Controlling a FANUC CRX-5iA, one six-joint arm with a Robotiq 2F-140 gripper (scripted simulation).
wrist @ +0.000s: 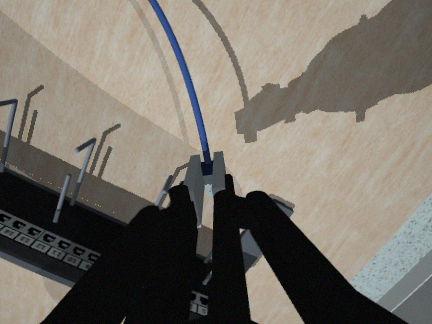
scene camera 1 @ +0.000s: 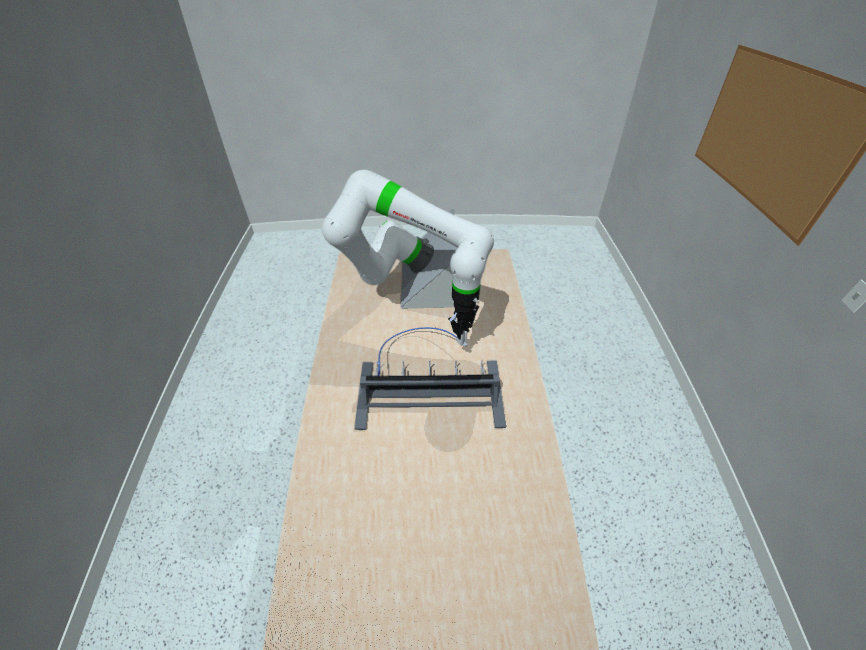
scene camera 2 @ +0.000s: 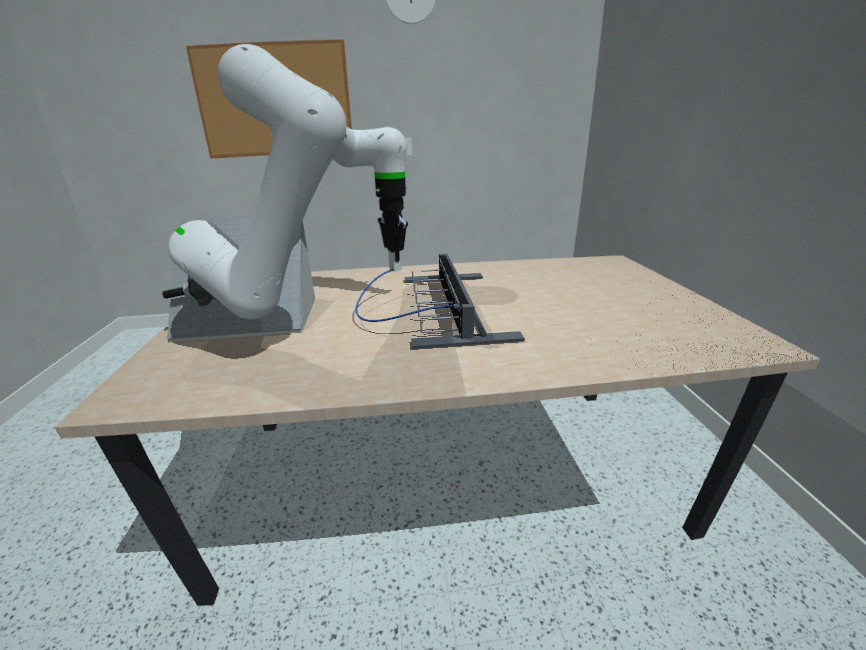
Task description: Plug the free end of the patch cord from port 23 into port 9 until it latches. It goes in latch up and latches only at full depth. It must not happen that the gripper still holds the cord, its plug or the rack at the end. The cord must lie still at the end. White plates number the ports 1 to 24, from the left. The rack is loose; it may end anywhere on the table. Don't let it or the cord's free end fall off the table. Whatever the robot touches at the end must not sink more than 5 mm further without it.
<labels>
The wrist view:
my gripper: 209,167
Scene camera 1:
my gripper: 461,342
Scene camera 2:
my gripper: 395,270
</labels>
